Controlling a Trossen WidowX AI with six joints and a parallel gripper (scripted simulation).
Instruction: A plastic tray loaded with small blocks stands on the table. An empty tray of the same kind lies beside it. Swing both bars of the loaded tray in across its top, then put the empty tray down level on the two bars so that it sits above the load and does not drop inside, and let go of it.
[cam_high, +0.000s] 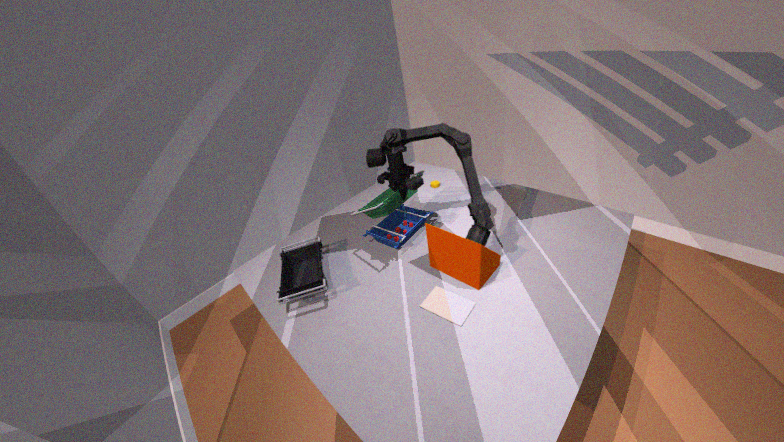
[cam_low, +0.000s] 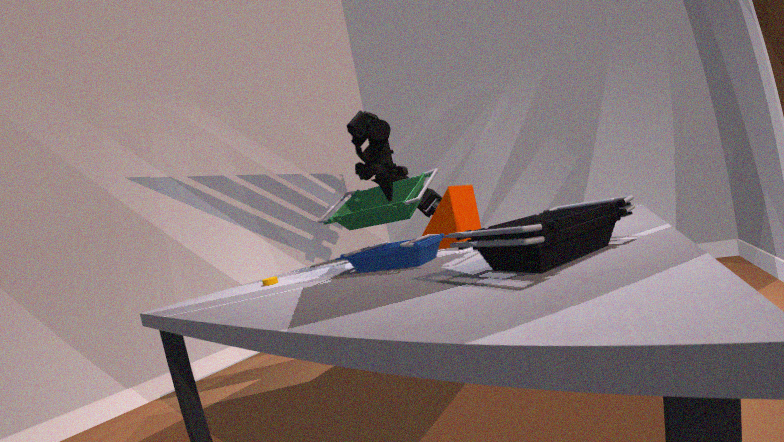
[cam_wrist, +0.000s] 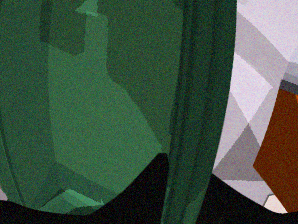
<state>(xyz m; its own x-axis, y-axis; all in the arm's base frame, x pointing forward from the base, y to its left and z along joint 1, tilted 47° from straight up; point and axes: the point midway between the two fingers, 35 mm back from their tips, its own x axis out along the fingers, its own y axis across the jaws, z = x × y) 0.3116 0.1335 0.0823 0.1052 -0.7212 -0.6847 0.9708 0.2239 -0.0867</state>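
Right now the green tray is 7 cm ahead of my gripper tip and 2 cm to the left of it. Also, from my gripper tip: beige flat card (38 cm behind, 17 cm to the left, 18 cm below); yellow block (22 cm ahead, 40 cm to the right, 17 cm below).
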